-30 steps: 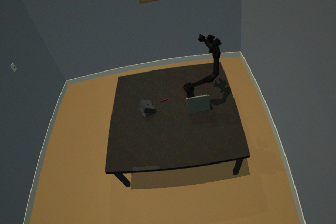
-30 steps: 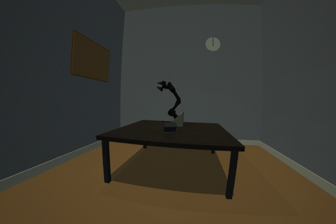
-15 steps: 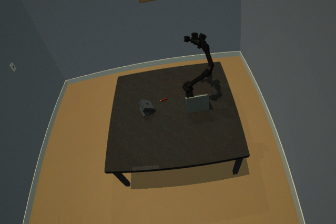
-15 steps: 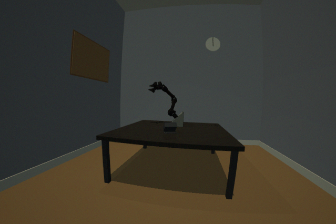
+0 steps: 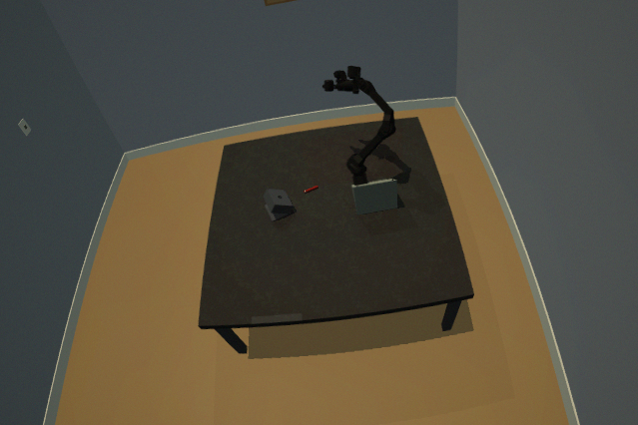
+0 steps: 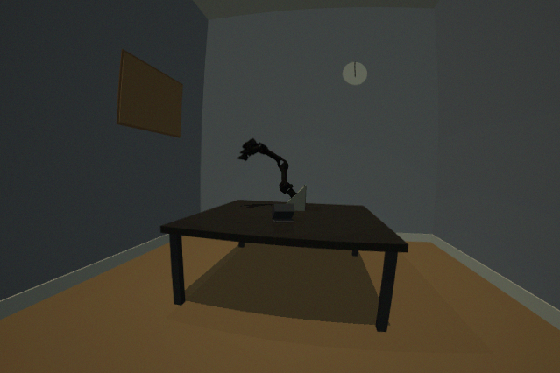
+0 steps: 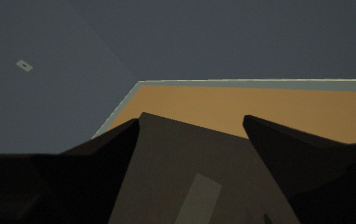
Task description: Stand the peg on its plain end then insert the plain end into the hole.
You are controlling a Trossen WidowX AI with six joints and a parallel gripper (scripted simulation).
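Now: the peg 210 mm ahead of my gripper tip, 340 mm to the left of it and 430 mm below it. From my gripper tip the other things lie so: grey sloped panel: 360 mm ahead, 430 mm to the left, 380 mm below.
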